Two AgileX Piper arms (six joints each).
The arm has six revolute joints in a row. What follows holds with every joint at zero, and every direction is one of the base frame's.
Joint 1 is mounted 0.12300 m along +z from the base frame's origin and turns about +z.
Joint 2 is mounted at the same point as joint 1 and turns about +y.
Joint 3 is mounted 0.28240 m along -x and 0.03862 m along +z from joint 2 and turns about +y.
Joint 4 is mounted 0.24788 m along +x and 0.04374 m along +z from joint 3 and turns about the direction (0.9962, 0, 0.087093).
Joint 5 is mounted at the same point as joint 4 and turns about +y.
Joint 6 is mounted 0.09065 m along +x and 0.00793 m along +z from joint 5 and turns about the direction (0.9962, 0, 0.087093).
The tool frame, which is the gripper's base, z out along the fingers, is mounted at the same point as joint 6; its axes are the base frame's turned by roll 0.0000, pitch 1.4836 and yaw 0.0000 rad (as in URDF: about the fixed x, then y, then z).
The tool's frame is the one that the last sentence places.
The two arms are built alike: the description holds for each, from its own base.
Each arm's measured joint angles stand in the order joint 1, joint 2, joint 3, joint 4, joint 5, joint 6.
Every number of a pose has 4 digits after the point. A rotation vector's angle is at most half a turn.
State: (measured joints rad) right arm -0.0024 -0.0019 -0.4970 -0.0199 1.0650 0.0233; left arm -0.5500 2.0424 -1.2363 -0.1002 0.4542 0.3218
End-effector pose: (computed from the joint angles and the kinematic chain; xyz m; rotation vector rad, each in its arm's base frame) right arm -0.0050 -0.0016 0.2762 0.0273 2.0494 -0.0108; left arm 0.3400 -0.2131 0.1247 1.0590 2.5380 -0.1479
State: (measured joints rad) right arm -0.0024 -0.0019 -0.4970 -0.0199 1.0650 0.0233; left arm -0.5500 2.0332 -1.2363 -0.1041 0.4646 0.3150
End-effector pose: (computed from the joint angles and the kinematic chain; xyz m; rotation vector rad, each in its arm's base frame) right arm -0.0050 -0.0016 0.2762 0.0273 2.0494 -0.0108; left arm 0.3391 -0.2129 0.1280 1.0478 2.5445 -0.1540
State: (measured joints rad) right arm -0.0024 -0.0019 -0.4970 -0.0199 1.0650 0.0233; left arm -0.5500 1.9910 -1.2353 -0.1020 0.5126 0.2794
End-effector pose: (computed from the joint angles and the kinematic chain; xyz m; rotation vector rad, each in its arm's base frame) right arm -0.0050 -0.0016 0.2762 0.0273 2.0494 -0.0108; left arm 0.3349 -0.2106 0.1429 1.0114 2.5682 -0.1658
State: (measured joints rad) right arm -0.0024 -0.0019 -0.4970 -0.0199 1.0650 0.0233; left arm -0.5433 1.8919 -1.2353 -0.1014 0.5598 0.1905
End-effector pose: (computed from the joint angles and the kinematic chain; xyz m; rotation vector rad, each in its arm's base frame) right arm -0.0050 -0.0016 0.2762 0.0273 2.0494 -0.0108; left arm 0.3295 -0.2047 0.1801 0.8789 2.5663 -0.2044
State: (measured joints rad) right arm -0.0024 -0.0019 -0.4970 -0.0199 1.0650 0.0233; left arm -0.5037 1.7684 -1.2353 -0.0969 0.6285 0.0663
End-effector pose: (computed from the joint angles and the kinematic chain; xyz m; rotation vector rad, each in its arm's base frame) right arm -0.0050 -0.0016 0.2762 0.0273 2.0494 -0.0108; left arm 0.3237 -0.1843 0.2242 0.6666 2.5783 -0.2462
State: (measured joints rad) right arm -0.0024 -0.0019 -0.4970 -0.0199 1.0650 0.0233; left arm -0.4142 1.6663 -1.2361 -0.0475 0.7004 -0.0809
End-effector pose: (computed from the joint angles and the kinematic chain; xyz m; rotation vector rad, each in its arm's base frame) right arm -0.0050 -0.0016 0.2762 0.0273 2.0494 -0.0108; left arm 0.3236 -0.1453 0.2582 0.4000 2.6004 -0.2256
